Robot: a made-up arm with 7 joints.
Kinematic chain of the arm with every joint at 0, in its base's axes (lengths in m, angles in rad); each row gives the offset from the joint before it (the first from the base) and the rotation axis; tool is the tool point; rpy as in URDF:
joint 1: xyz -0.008 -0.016 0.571 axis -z
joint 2: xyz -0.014 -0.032 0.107 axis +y
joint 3: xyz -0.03 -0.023 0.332 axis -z
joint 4: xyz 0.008 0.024 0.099 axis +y
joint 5: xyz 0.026 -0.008 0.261 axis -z
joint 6: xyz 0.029 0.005 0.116 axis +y
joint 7: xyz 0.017 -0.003 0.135 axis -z
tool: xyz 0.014 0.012 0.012 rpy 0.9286 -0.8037 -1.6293
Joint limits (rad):
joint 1: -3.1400..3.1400
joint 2: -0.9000..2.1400
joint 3: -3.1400..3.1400
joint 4: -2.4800..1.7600
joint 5: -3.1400..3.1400
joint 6: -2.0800..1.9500
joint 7: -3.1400..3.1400
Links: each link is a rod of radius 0.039 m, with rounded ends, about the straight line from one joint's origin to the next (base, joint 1, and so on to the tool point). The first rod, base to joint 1, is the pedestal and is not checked.
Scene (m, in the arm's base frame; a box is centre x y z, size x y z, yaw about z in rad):
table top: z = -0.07
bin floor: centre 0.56 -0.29 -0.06 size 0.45 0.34 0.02 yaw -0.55
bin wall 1: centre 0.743 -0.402 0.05 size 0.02 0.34 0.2 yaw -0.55
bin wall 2: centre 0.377 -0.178 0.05 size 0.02 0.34 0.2 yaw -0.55
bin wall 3: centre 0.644 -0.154 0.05 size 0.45 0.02 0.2 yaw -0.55
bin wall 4: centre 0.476 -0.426 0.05 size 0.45 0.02 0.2 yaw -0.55
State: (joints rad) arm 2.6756 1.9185 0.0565 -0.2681 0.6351 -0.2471 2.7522
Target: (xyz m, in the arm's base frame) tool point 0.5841 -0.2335 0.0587
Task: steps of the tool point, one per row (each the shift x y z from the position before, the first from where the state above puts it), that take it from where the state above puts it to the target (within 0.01 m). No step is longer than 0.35 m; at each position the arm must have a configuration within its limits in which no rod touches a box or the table.
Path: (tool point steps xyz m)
1: 0.1333 -0.2193 0.0033
2: 0.2064 -0.1784 0.0050
3: 0.2658 -0.1084 0.0091
4: 0.2983 -0.0135 0.0155
5: 0.2919 0.0942 0.0236
6: 0.2405 0.1970 0.0321
7: 0.1473 0.2738 0.0400
8: -0.0049 0.0012 -0.1886
9: -0.0507 0.0371 -0.1947
10: -0.0962 0.0706 -0.1781

